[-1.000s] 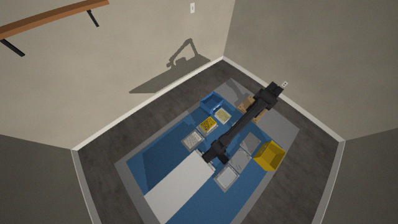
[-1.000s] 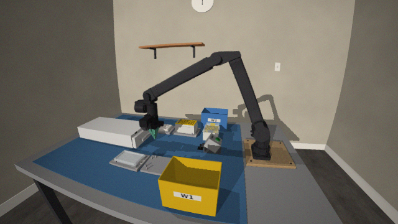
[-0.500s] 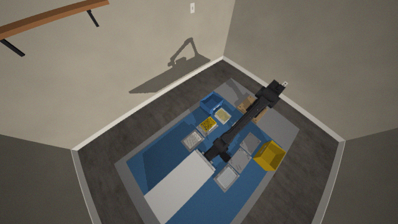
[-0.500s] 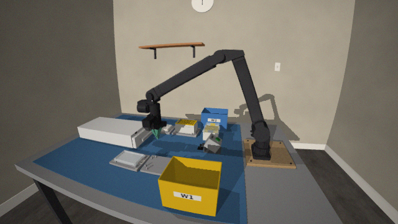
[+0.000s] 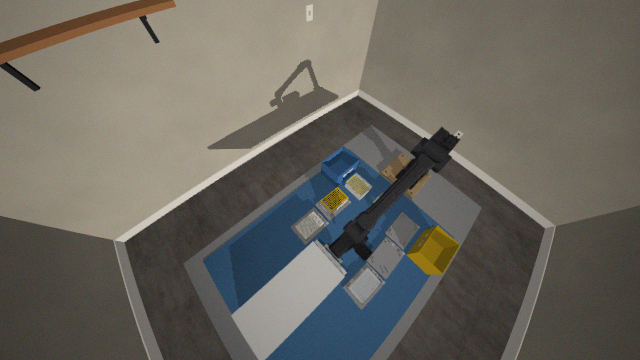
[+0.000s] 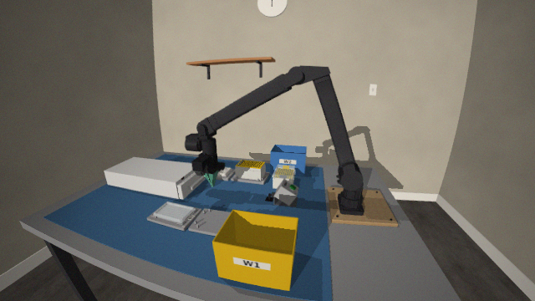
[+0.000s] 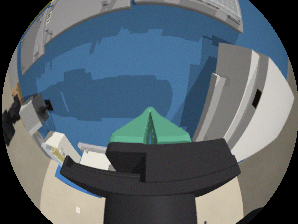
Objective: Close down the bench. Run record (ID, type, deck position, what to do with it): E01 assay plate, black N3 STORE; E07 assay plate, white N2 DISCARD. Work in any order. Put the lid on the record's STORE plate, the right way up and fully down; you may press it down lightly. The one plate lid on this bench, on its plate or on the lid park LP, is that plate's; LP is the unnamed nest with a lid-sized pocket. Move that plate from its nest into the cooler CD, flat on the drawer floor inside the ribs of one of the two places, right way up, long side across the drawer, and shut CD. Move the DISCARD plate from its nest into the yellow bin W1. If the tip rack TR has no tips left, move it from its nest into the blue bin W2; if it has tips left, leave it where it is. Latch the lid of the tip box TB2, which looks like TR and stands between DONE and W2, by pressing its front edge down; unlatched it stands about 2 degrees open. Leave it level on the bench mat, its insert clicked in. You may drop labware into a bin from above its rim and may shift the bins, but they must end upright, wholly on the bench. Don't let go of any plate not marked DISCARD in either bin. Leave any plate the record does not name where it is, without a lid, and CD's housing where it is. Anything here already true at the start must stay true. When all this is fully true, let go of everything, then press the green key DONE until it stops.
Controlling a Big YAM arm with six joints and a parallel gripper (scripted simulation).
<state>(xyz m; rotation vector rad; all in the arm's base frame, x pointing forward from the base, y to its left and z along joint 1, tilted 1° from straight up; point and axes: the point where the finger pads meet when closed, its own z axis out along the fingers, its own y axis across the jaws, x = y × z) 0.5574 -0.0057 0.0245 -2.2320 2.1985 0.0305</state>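
The white plate lies 70 mm ahead of my hand, 180 mm to the right of it and 20 mm below it. The rest, counted from my hand: grey plate lid (180 mm ahead, 10 mm below); then cooler drawer (210 mm ahead, 20 mm below); then black plate (180 mm ahead, 20 mm below).
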